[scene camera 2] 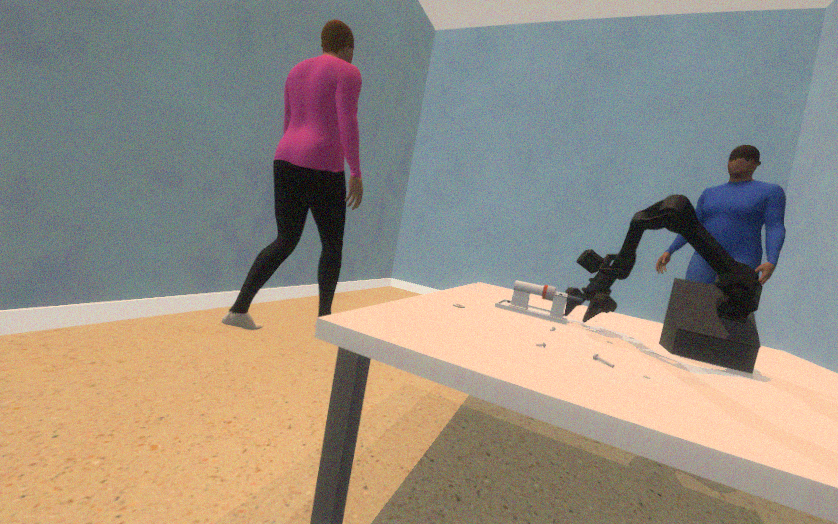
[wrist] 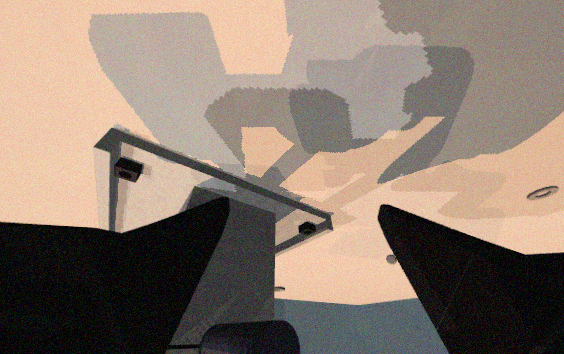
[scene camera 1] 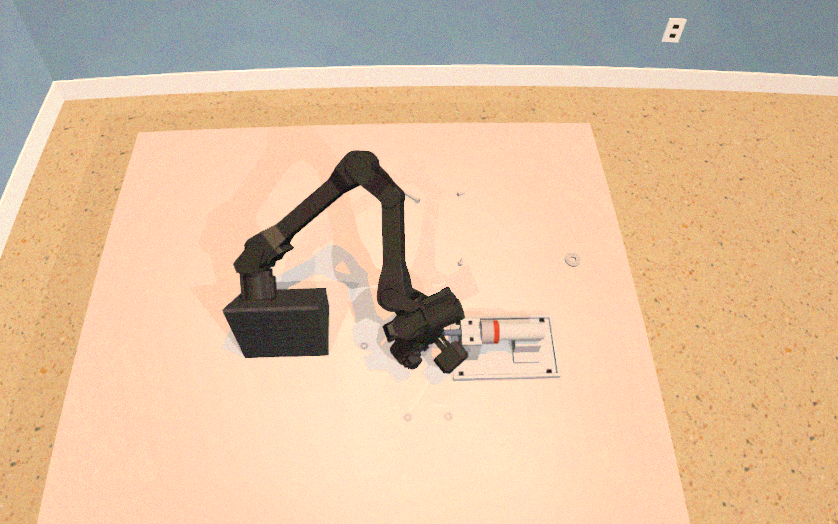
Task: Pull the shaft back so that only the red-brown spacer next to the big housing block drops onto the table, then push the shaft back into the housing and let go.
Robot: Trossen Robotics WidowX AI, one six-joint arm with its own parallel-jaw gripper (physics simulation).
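Places are measured from the arm's base along level axes (x up, y left, z back), in millimetres.
Pixels of known places: gripper, fingertip midpoint: (scene camera 2: 573, 318) (wrist: 303, 207); arm's base, link origin: (scene camera 2: 730, 310) (scene camera 1: 258, 299).
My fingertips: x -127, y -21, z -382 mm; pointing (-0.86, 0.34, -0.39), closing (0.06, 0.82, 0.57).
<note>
Ahead of a thing's pixels: the offset from my fingertips to its top centre. "pt": to the spot under its first point.
The shaft @[pt dx +67, dy -30, dz -15 mm] (scene camera 1: 452, 332) (wrist: 250, 339) sticks out of a white upright block (scene camera 1: 470, 331) (scene camera 2: 558, 304) (wrist: 250, 260). Beyond that block come a pale pinkish ring section @[pt dx +83, dy -37, dz -87 mm] (scene camera 1: 488, 331), an orange-red ring @[dx +85, dy -27, dz -104 mm] (scene camera 1: 496, 331) (scene camera 2: 545, 291) and a long white cylinder (scene camera 1: 522, 330) (scene camera 2: 526, 287). Which part is the red-brown spacer is not certain. The rings are up on the fixture's axis, above the base plate (scene camera 1: 506, 377) (scene camera 2: 531, 311) (wrist: 200, 165). My gripper (scene camera 2: 576, 316) (wrist: 303, 207) is open and empty at the shaft's end; in the wrist view the shaft end is low, nearer the left finger. In the overhead view the arm hides the fingertips.
A washer @[dx -14, dy +203, dz -326 mm] (scene camera 1: 572, 259) (scene camera 2: 458, 305), a long screw @[dx -2, dy +401, dz +59 mm] (scene camera 1: 417, 199) (scene camera 2: 603, 360) and small screws @[dx -5, dy +411, dz -68 mm] (scene camera 1: 459, 194) (scene camera 2: 540, 344) lie on the table. Faint rings @[dx -17, dy -181, dz +80 mm] (scene camera 1: 407, 417) lie near the front. One person in pink (scene camera 2: 318, 111) and one in blue (scene camera 2: 732, 216) stand beyond the table.
</note>
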